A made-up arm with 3 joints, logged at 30 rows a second.
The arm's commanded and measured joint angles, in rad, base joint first. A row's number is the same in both.
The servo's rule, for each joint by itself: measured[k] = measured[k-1] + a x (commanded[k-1-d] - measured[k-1]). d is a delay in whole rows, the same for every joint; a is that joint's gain. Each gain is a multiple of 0.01, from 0.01 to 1. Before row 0 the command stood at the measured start. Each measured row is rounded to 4 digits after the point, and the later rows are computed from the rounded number. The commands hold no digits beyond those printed.
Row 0, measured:
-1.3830 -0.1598 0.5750
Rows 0 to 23, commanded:
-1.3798 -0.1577 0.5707
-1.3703 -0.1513 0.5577
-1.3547 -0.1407 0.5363
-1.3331 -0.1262 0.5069
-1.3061 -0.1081 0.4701
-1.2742 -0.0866 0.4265
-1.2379 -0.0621 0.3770
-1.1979 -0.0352 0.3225
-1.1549 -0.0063 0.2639
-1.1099 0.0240 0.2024
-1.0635 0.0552 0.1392
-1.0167 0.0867 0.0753
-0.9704 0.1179 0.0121
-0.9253 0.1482 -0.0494
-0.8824 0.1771 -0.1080
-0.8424 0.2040 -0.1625
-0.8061 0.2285 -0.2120
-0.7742 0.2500 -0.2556
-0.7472 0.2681 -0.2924
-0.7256 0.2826 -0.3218
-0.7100 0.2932 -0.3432
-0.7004 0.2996 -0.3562
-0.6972 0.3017 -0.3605
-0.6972 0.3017 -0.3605
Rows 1 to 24, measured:
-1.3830 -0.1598 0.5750
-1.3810 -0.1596 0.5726
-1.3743 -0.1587 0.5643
-1.3620 -0.1567 0.5486
-1.3438 -0.1533 0.5252
-1.3200 -0.1483 0.4943
-1.2911 -0.1415 0.4563
-1.2576 -0.1328 0.4119
-1.2200 -0.1221 0.3618
-1.1790 -0.1094 0.3070
-1.1355 -0.0947 0.2484
-1.0901 -0.0782 0.1872
-1.0439 -0.0601 0.1245
-0.9976 -0.0405 0.0616
-0.9521 -0.0197 -0.0006
-0.9082 0.0019 -0.0607
-0.8667 0.0241 -0.1177
-0.8285 0.0466 -0.1705
-0.7943 0.0690 -0.2182
-0.7646 0.0909 -0.2598
-0.7400 0.1120 -0.2945
-0.7211 0.1319 -0.3218
-0.7081 0.1503 -0.3411
-0.7012 0.1670 -0.3520
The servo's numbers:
d 1
a 0.63 0.11 0.56

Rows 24 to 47, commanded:
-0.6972 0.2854 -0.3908
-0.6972 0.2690 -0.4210
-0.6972 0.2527 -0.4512
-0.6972 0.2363 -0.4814
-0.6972 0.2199 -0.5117
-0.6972 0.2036 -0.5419
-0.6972 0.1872 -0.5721
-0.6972 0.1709 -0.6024
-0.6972 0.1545 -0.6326
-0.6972 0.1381 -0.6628
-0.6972 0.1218 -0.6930
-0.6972 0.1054 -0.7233
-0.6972 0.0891 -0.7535
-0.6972 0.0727 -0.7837
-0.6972 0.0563 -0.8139
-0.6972 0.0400 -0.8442
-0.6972 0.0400 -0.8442
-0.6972 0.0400 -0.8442
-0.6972 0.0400 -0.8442
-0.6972 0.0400 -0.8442
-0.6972 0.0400 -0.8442
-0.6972 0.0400 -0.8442
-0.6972 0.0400 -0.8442
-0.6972 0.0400 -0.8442
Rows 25 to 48, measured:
-0.6987 0.1818 -0.3568
-0.6978 0.1932 -0.3758
-0.6974 0.2015 -0.4011
-0.6973 0.2071 -0.4292
-0.6972 0.2103 -0.4584
-0.6972 0.2114 -0.4882
-0.6972 0.2105 -0.5183
-0.6972 0.2079 -0.5484
-0.6972 0.2038 -0.5786
-0.6972 0.1984 -0.6088
-0.6972 0.1918 -0.6390
-0.6972 0.1841 -0.6692
-0.6972 0.1754 -0.6995
-0.6972 0.1659 -0.7297
-0.6972 0.1556 -0.7599
-0.6972 0.1447 -0.7901
-0.6972 0.1332 -0.8204
-0.6972 0.1229 -0.8337
-0.6972 0.1138 -0.8396
-0.6972 0.1057 -0.8422
-0.6972 0.0985 -0.8433
-0.6972 0.0921 -0.8438
-0.6972 0.0864 -0.8440
-0.6972 0.0813 -0.8441

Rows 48 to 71, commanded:
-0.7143 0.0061 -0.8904
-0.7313 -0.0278 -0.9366
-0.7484 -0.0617 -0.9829
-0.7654 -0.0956 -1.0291
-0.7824 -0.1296 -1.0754
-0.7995 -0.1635 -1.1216
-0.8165 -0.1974 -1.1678
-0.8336 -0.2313 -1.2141
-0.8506 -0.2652 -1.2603
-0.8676 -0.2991 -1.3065
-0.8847 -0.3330 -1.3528
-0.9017 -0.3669 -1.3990
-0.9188 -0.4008 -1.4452
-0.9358 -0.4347 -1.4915
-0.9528 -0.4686 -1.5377
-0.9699 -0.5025 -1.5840
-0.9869 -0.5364 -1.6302
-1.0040 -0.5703 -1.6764
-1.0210 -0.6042 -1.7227
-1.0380 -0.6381 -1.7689
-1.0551 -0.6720 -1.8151
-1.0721 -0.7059 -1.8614
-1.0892 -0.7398 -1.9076
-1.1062 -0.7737 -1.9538
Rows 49 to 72, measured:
-0.6972 0.0768 -0.8442
-0.7080 0.0690 -0.8701
-0.7227 0.0584 -0.9073
-0.7389 0.0452 -0.9496
-0.7556 0.0297 -0.9941
-0.7725 0.0122 -1.0396
-0.7895 -0.0071 -1.0855
-0.8065 -0.0280 -1.1316
-0.8236 -0.0504 -1.1778
-0.8406 -0.0740 -1.2240
-0.8576 -0.0988 -1.2702
-0.8747 -0.1246 -1.3165
-0.8917 -0.1513 -1.3627
-0.9088 -0.1787 -1.4089
-0.9258 -0.2069 -1.4552
-0.9428 -0.2357 -1.5014
-0.9599 -0.2650 -1.5477
-0.9769 -0.2949 -1.5939
-0.9940 -0.3252 -1.6401
-1.0110 -0.3559 -1.6864
-1.0280 -0.3869 -1.7326
-1.0451 -0.4183 -1.7788
-1.0621 -0.4499 -1.8251
-1.0792 -0.4818 -1.8713

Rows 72 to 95, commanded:
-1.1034 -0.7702 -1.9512
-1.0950 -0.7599 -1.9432
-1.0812 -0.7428 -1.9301
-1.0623 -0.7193 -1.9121
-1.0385 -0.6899 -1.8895
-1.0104 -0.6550 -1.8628
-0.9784 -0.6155 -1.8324
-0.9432 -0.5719 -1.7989
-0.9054 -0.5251 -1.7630
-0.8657 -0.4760 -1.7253
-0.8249 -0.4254 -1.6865
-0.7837 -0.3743 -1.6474
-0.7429 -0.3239 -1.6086
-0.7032 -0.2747 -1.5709
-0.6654 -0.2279 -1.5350
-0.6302 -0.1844 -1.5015
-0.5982 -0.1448 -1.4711
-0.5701 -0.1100 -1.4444
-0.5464 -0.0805 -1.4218
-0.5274 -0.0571 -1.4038
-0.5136 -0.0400 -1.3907
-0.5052 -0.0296 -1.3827
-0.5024 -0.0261 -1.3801
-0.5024 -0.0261 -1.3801
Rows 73 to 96, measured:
-1.0962 -0.5139 -1.9175
-1.1007 -0.5421 -1.9364
-1.0971 -0.5661 -1.9402
-1.0871 -0.5855 -1.9345
-1.0715 -0.6002 -1.9220
-1.0507 -0.6101 -1.9038
-1.0253 -0.6150 -1.8808
-0.9958 -0.6151 -1.8537
-0.9627 -0.6103 -1.8230
-0.9266 -0.6009 -1.7894
-0.8882 -0.5872 -1.7535
-0.8483 -0.5694 -1.7160
-0.8076 -0.5479 -1.6776
-0.7668 -0.5233 -1.6390
-0.7267 -0.4960 -1.6009
-0.6881 -0.4665 -1.5640
-0.6516 -0.4355 -1.5290
-0.6180 -0.4035 -1.4966
-0.5878 -0.3712 -1.4674
-0.5617 -0.3392 -1.4419
-0.5401 -0.3082 -1.4206
-0.5234 -0.2787 -1.4039
-0.5119 -0.2513 -1.3920
-0.5059 -0.2265 -1.3853

